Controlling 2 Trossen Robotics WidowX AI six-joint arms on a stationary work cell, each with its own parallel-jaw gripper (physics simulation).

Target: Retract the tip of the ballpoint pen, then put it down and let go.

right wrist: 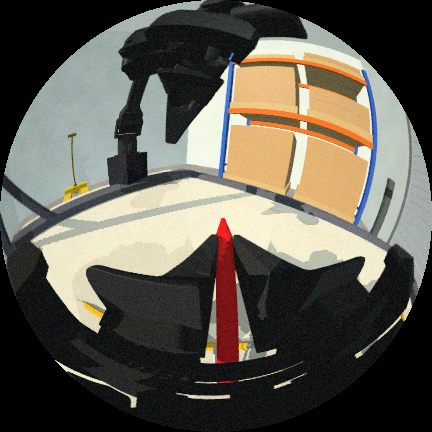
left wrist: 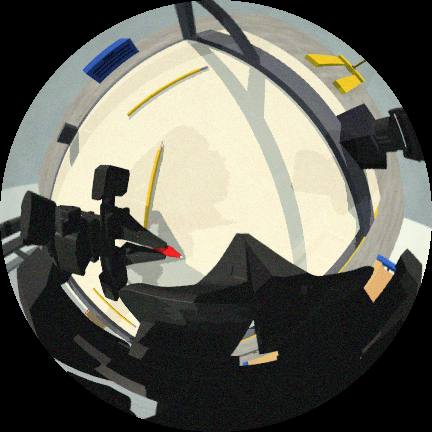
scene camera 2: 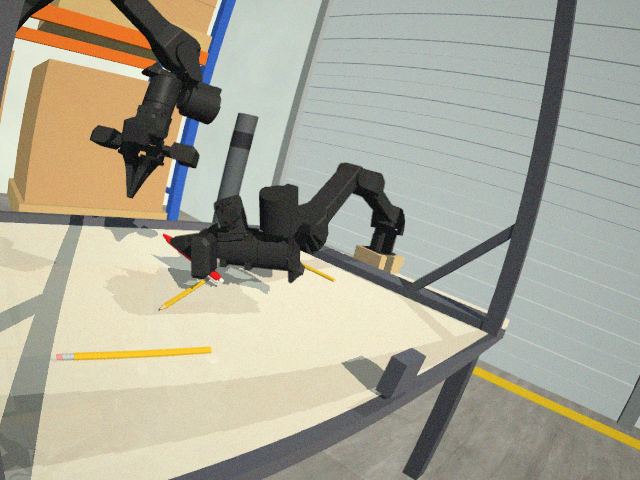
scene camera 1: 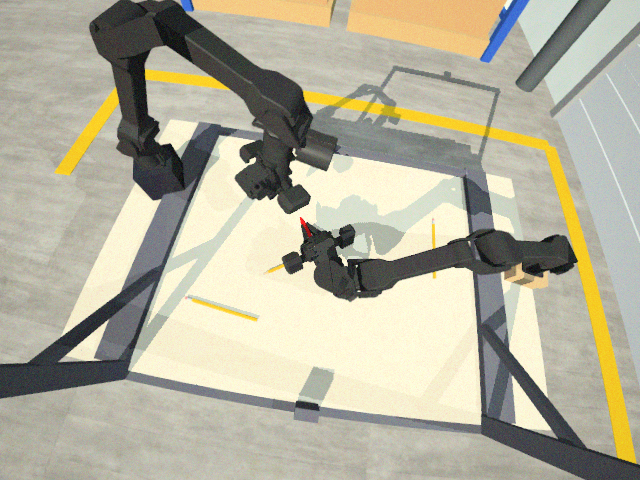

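Where they show: left gripper, fingertip midpoint: (right wrist: 170, 143) (left wrist: 240, 238) (scene camera 2: 129, 198) (scene camera 1: 270, 198); right gripper, fingertip midpoint: (right wrist: 224, 240) (left wrist: 165, 250) (scene camera 2: 172, 240) (scene camera 1: 304, 224); left arm's base at its link origin: (right wrist: 126, 153) (left wrist: 377, 134) (scene camera 1: 152, 160); right arm's base at its link origin: (scene camera 2: 380, 251) (scene camera 1: 531, 264).
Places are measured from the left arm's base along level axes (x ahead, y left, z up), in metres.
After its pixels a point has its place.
A red ballpoint pen (scene camera 1: 305, 225) {x 0.354, y -0.266, z -0.040 m} (scene camera 2: 215, 275) {x 0.367, y -0.349, z -0.078 m} (left wrist: 171, 251) {x 0.346, y -0.253, z -0.038 m} (right wrist: 227, 310) {x 0.362, y -0.306, z -0.057 m} is held at a slant, its red cone end up. A white piece shows at its lower end in scene camera 2, close to a pencil; whether they touch is unclear. In the left wrist view a tiny pale speck shows at the cone's end; how far the writing tip sticks out cannot be told. My right gripper (scene camera 2: 176, 242) {x 0.352, y -0.261, z -0.042 m} (left wrist: 165, 250) {x 0.352, y -0.261, z -0.042 m} (right wrist: 224, 240) {x 0.352, y -0.261, z -0.042 m} is shut on the pen, low over the table. My left gripper (scene camera 2: 130, 195) {x 0.282, y -0.206, z 0.020 m} (left wrist: 240, 238) {x 0.282, y -0.206, z 0.020 m} (right wrist: 170, 143) {x 0.282, y -0.206, z 0.020 m} is shut and empty, above and apart from the pen.
One yellow pencil (scene camera 1: 273, 269) {x 0.250, y -0.342, z -0.100 m} (scene camera 2: 180, 295) {x 0.288, y -0.336, z -0.100 m} (left wrist: 153, 185) {x 0.293, y -0.330, z -0.102 m} lies partly under my right gripper. Another pencil (scene camera 1: 222, 308) {x 0.108, y -0.409, z -0.100 m} (scene camera 2: 142, 353) {x 0.105, y -0.412, z -0.101 m} (left wrist: 167, 87) {x 0.105, y -0.403, z -0.103 m} lies nearer the front. A third pencil (scene camera 1: 433, 248) {x 0.704, y -0.396, z -0.102 m} (scene camera 2: 319, 272) {x 0.684, y -0.437, z -0.101 m} lies by my right forearm. Dark frame bars edge the table (scene camera 1: 361, 356) {x 0.405, y -0.606, z -0.106 m}.
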